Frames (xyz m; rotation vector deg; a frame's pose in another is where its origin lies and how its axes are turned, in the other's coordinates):
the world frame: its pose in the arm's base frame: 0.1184 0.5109 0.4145 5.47 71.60 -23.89
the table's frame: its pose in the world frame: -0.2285 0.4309 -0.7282 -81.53 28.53 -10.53
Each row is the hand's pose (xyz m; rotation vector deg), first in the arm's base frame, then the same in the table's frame.
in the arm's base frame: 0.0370 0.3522 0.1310 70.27 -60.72 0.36
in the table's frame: 0.5512 -0.7680 -0.2416 -75.41 124.36 -7.50
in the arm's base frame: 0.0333 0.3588 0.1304 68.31 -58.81 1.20
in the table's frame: 0.5486 -0.7616 -0.2385 -76.32 127.07 -7.15
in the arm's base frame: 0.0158 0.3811 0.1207 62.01 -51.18 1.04
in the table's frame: 0.5468 -0.7343 -0.2264 -82.89 134.45 -5.16
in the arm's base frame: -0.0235 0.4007 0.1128 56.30 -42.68 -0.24
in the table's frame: 0.5476 -0.6897 -0.2278 -91.42 140.70 -3.51
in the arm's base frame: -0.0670 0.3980 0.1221 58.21 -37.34 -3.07
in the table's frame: 0.5467 -0.6551 -0.2559 -98.71 138.69 -7.17
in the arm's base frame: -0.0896 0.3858 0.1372 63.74 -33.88 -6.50
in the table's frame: 0.5435 -0.6440 -0.2833 -104.35 132.45 -13.16
